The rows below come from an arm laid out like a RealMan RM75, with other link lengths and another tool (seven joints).
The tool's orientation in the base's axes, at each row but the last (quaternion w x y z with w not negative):
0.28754 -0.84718 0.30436 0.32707
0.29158 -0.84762 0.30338 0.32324
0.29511 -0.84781 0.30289 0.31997
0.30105 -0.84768 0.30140 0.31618
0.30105 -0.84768 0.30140 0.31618
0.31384 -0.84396 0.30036 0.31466
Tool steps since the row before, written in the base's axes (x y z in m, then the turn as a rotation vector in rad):
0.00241 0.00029 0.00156 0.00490 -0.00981 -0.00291
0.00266 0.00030 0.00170 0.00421 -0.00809 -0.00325
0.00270 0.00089 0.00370 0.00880 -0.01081 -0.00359
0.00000 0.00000 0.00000 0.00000 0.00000 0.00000
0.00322 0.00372 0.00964 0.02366 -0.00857 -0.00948
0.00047 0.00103 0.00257 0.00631 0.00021 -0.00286
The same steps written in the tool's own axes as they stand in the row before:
0.00022 -0.00233 -0.00168 0.00828 0.00376 -0.00678
0.00028 -0.00257 -0.00184 0.00755 0.00324 -0.00513
-0.00131 -0.00360 -0.00266 0.01148 0.00186 -0.00848
0.00000 0.00000 0.00000 0.00000 0.00000 0.00000
-0.00612 -0.00771 -0.00450 0.02418 -0.00810 -0.00853
-0.00188 -0.00185 -0.00098 0.00592 -0.00360 -0.00028

